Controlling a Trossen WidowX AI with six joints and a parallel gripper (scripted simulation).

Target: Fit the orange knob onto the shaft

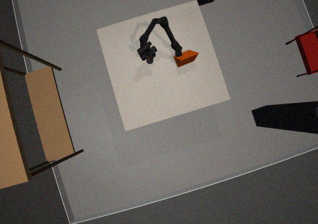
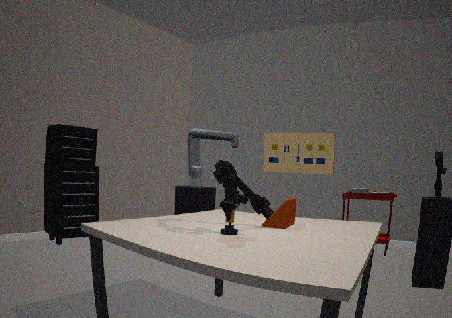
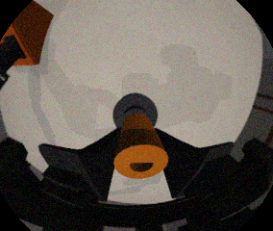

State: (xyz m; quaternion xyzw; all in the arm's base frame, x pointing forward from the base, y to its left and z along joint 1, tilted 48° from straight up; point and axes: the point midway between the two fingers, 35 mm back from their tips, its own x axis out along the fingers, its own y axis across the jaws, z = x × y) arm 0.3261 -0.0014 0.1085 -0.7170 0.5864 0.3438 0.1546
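Right now the orange knob is 2 cm above my gripper tip. Round my gripper tip: dark round pedestal 4 cm below.
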